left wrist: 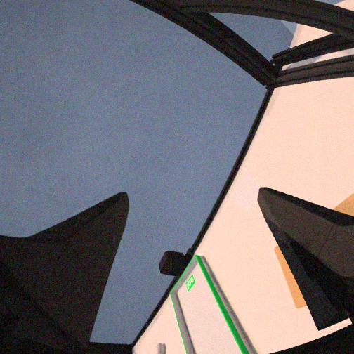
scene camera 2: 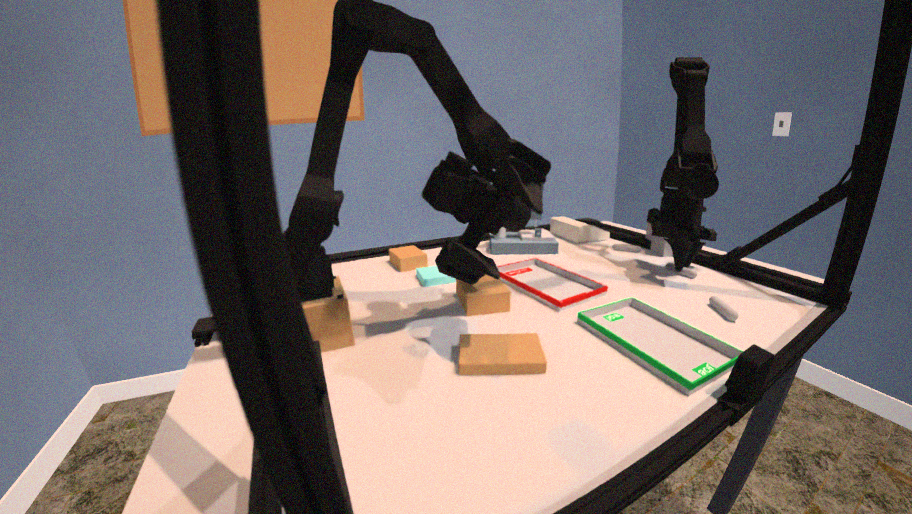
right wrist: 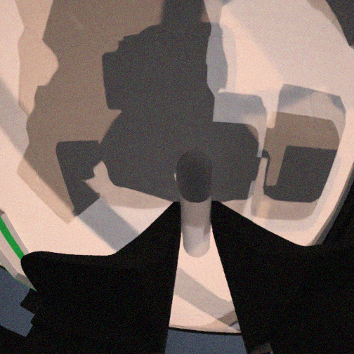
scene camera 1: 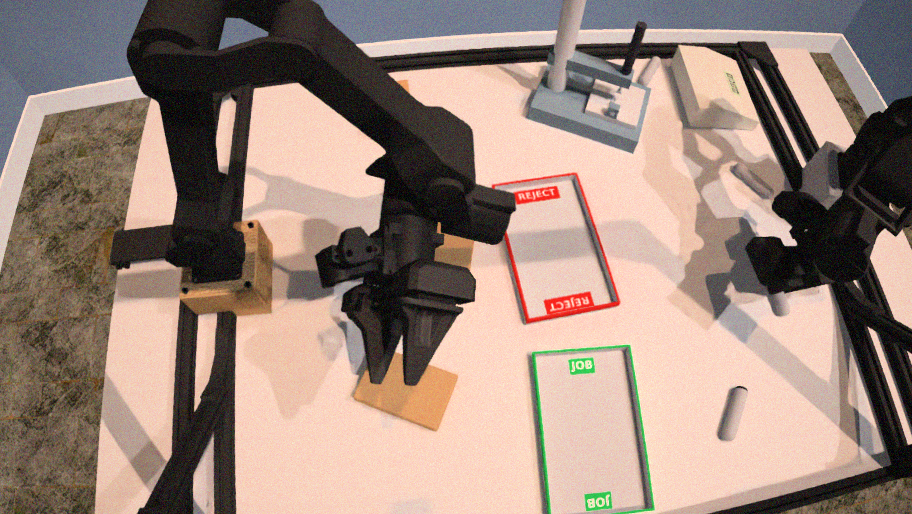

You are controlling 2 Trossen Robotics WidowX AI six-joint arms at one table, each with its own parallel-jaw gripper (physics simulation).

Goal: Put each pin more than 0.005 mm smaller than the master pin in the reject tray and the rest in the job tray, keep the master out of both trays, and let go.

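Frame: origin at the left arm's base, x back, y right, z up, level; centimetres.
Where they show: left gripper, between the fingertips: (scene camera 2: pixel 516 245) (scene camera 1: pixel 392 384); right gripper, between the fingertips: (scene camera 2: pixel 680 271) (scene camera 1: pixel 775 291); left arm's base, origin of its link: (scene camera 2: pixel 308 291) (scene camera 1: pixel 218 257).
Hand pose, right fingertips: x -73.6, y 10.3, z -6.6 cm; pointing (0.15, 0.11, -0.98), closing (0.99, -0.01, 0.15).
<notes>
Things, the pixels of their centre, and the offset from my right fingertips. "*": a spot on its surface instead.
- grey pin, middle of its body: (scene camera 1: pixel 776 291) (scene camera 2: pixel 681 270) dx +0.0, dy +0.1, dz +0.3 cm
- green job tray, middle of its body: (scene camera 1: pixel 591 431) (scene camera 2: pixel 655 336) dx +30.7, dy +14.4, dz +0.2 cm
- red reject tray, middle of its body: (scene camera 1: pixel 553 244) (scene camera 2: pixel 546 280) dx +30.8, dy -10.7, dz +0.2 cm
- light cylinder, middle of its body: (scene camera 1: pixel 650 71) dx +7.2, dy -41.4, dz +0.3 cm
- pale box, a spot on its surface: (scene camera 1: pixel 708 89) * dx +0.8, dy -33.3, dz +4.4 cm
- wooden slab, middle of its body: (scene camera 1: pixel 405 388) (scene camera 2: pixel 500 353) dx +51.9, dy +6.4, dz +0.2 cm
- turquoise block, middle of its body: (scene camera 2: pixel 443 273) dx +46.8, dy -24.0, dz +0.2 cm
My right gripper (scene camera 1: pixel 774 292) (scene camera 2: pixel 683 264) (right wrist: pixel 194 207) is shut on a grey pin (scene camera 1: pixel 778 304) (right wrist: pixel 195 230), which stands out past the fingertips in the right wrist view. My left gripper (scene camera 1: pixel 392 383) (left wrist: pixel 194 196) is open and empty, above a wooden slab. A pin (scene camera 1: pixel 732 413) (scene camera 2: pixel 723 308) with a dark end lies right of the green job tray (scene camera 1: pixel 539 415) (scene camera 2: pixel 638 355) (left wrist: pixel 220 300). Another pin (scene camera 1: pixel 752 180) (scene camera 2: pixel 625 247) lies behind the right gripper. The red reject tray (scene camera 1: pixel 599 242) (scene camera 2: pixel 584 295) shows no pin, nor does the job tray. Which pin is the master is unclear.
A blue-grey gauge stand (scene camera 1: pixel 574 122) (scene camera 2: pixel 523 245) stands at the back, with a light cylinder (scene camera 1: pixel 649 71) beside it. A pale box (scene camera 1: pixel 708 89) (scene camera 2: pixel 571 229) is right of it. The wooden slab (scene camera 1: pixel 415 399) (scene camera 2: pixel 501 354) and a turquoise block (scene camera 2: pixel 435 275) lie left of the trays.
</notes>
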